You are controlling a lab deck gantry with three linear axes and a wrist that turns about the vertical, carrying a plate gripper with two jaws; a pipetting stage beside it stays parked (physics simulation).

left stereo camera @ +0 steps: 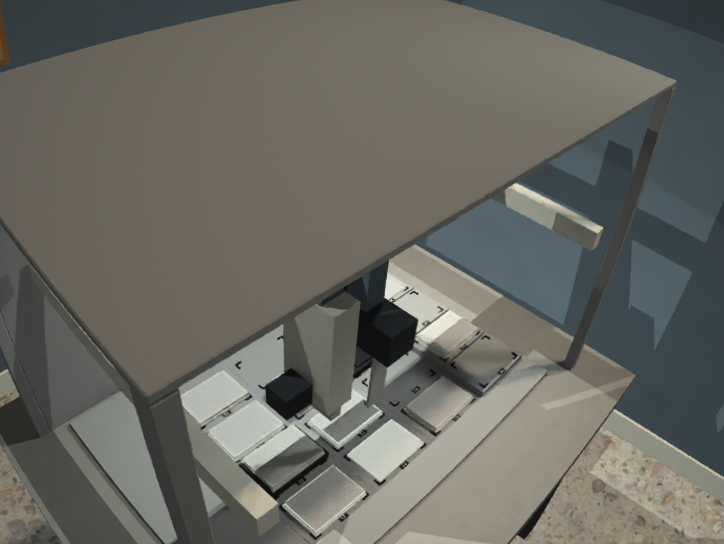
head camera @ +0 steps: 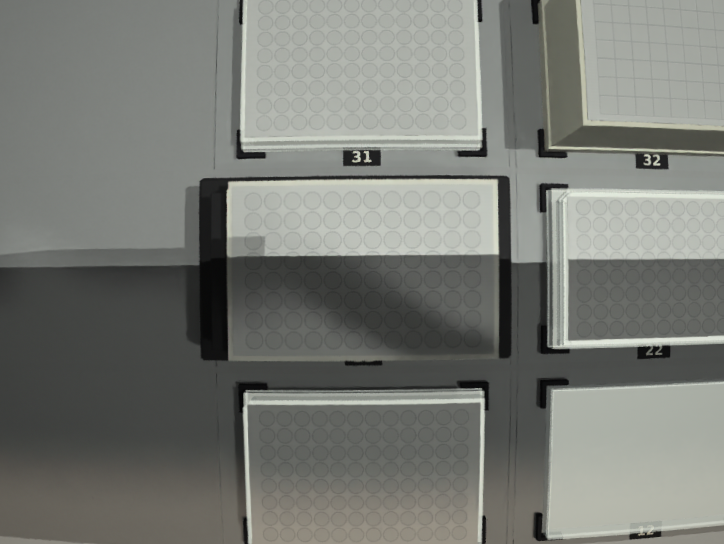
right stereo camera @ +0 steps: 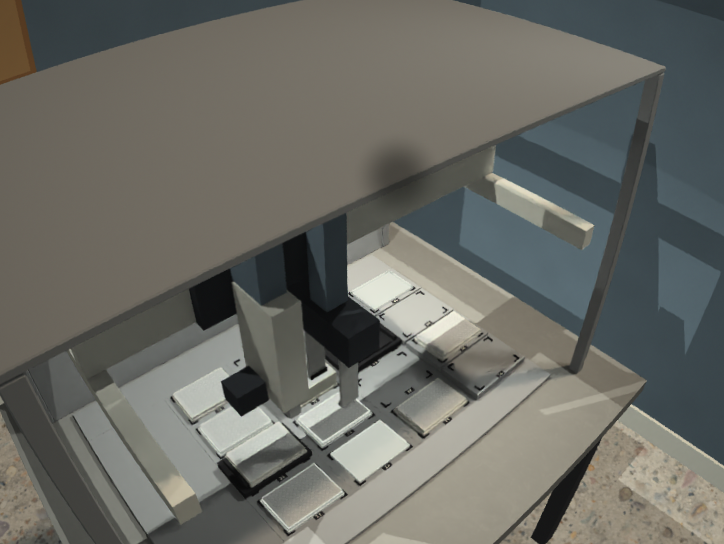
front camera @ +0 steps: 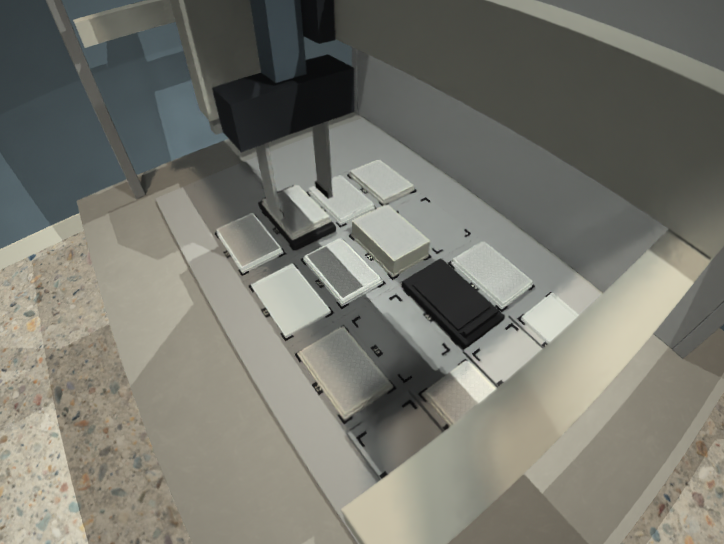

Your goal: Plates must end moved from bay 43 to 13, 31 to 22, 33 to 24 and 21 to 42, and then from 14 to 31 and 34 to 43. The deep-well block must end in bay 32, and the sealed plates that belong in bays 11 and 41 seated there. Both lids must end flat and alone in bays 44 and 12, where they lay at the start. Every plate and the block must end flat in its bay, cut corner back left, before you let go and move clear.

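Places are measured from the robot's base along level axes (x ahead, y left, z up), in millimetres.
Pixels of known places: gripper, between the fingertips: (left stereo camera: 355,387) (right stereo camera: 332,387) (front camera: 300,201); robot's base, origin of its link: (left stereo camera: 316,537) (head camera: 251,537) (right stereo camera: 289,534) (front camera: 216,234).
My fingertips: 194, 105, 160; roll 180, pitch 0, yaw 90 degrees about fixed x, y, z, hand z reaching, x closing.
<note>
Ahead of a thing's pixels: the offset from my fingertips to its top centre, as dx, dy, dz. "spot": to the spot under its first point.
My gripper (front camera: 302,204) (right stereo camera: 331,390) is open, jaws wide apart and empty, hanging high above the plates; one jaw is hidden in the left stereo view. A plate @(-130, +45, -124) (front camera: 304,204) (head camera: 362,228) lies on a black base in bay 21. Plates lie in bays 11 @(-130, -62, -146) (front camera: 248,242) (head camera: 362,467), 22 (front camera: 342,270) (head camera: 643,292), 31 (front camera: 351,201) (head camera: 361,70), 41 (front camera: 381,180), 43 (front camera: 491,273), 13 (front camera: 345,371) and 24 @(+362, +45, -131) (front camera: 450,397). The deep-well block @(+34, +152, -118) (front camera: 390,236) (head camera: 655,64) sits in bay 32. Lids lie in bays 12 @(+34, -62, -152) (front camera: 290,300) (head camera: 637,462) and 44 @(+362, +259, -138) (front camera: 550,317) (right stereo camera: 383,289). Cut corners are unclear.
A black stepped piece @(spot: +210, +146, -136) (front camera: 453,301) sits in bay 33. Corner marks outline bays 42, 23, 34 and 14. A beige column (left stereo camera: 321,362) (right stereo camera: 272,350) and a small black box (left stereo camera: 288,393) (right stereo camera: 244,390) hang beside the gripper. A pale rail (front camera: 526,386) crosses the deck's right side.
</note>
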